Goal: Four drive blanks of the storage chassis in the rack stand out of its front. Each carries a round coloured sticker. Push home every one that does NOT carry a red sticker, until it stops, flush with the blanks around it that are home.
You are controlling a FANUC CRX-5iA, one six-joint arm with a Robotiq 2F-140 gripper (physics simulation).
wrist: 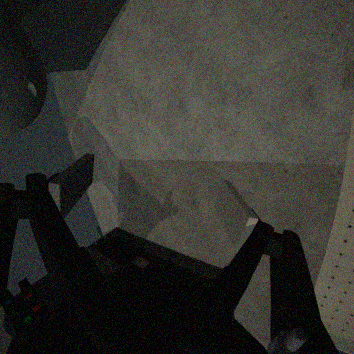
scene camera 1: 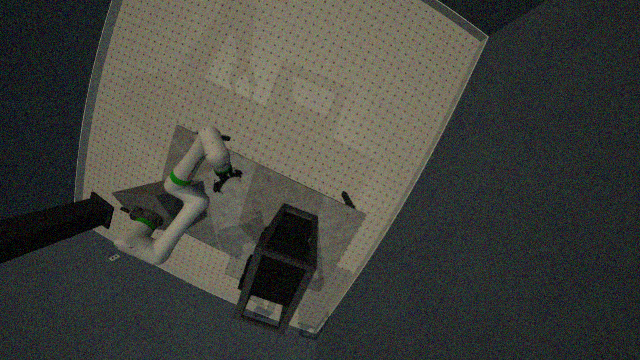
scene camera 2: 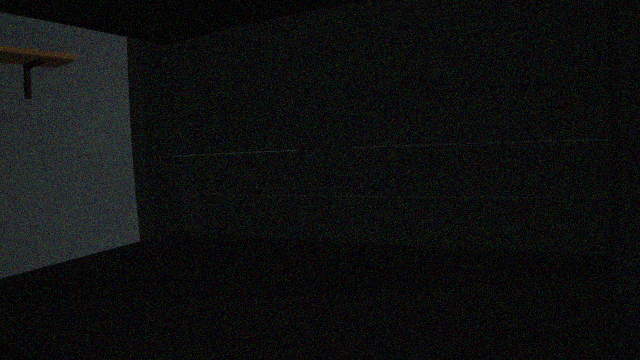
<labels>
dark rack: wrist 117, 248; scene camera 1 283, 263; scene camera 2 523, 243
</labels>
